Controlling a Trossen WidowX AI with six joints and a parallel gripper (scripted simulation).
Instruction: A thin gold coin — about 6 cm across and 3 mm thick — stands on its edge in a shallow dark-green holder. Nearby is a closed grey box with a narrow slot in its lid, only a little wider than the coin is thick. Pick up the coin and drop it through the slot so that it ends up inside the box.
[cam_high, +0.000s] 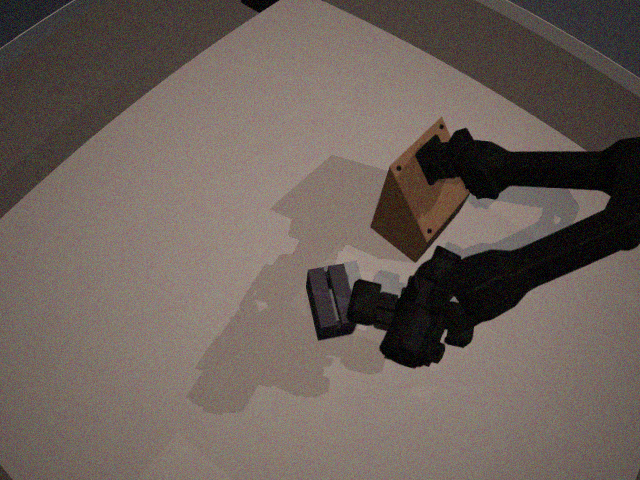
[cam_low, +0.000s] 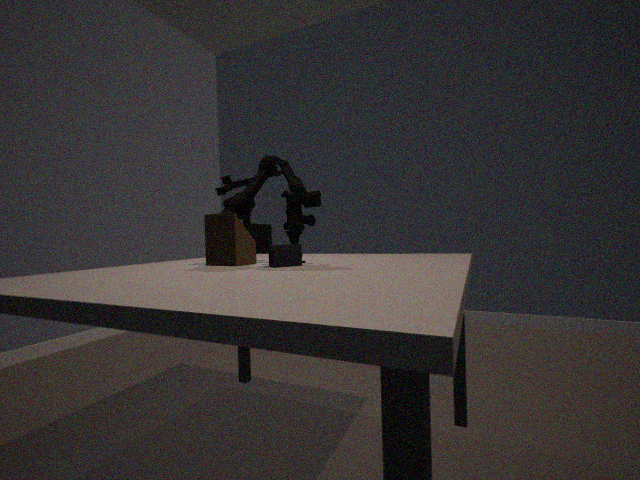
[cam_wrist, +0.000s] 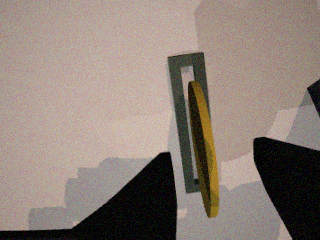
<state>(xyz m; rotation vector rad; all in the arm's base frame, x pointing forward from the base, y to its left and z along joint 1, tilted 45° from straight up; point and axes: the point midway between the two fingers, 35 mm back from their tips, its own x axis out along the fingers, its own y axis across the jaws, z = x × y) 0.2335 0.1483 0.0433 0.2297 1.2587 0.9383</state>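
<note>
Right now my gripper tip is 1 cm past the gold coin and 2 cm above it.
</note>
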